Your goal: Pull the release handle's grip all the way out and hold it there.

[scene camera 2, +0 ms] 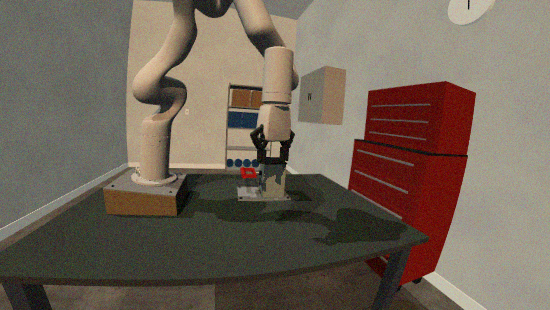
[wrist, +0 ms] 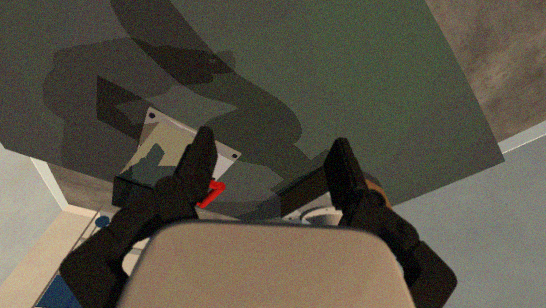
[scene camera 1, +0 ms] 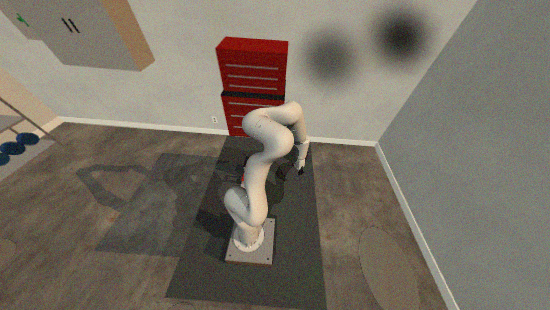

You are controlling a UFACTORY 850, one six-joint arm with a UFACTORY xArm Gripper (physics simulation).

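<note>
The release handle's red grip (scene camera 1: 243, 179) (scene camera 2: 243, 172) (wrist: 212, 194) is a small open frame on the side of an upright pale housing (scene camera 2: 274, 184) (wrist: 167, 140) with grey-green patches, on a metal base plate (scene camera 2: 244, 196) (wrist: 226, 169). In scene camera 1 the arm hides most of this device. My gripper (scene camera 1: 300, 170) (scene camera 2: 273, 159) (wrist: 273, 146) is open and empty, pointing down. It stands off to one side of the device in scene camera 1 and overlaps the housing's top in scene camera 2. In the wrist view one finger partly covers the housing and grip.
The device stands on the dark green table (scene camera 1: 295, 250) (scene camera 2: 200, 250) (wrist: 380, 90). The arm's base block (scene camera 1: 267, 245) (scene camera 2: 142, 202) (wrist: 305, 187) is bolted near it. A red tool cabinet (scene camera 1: 253, 70) (scene camera 2: 410, 120) stands beyond the table.
</note>
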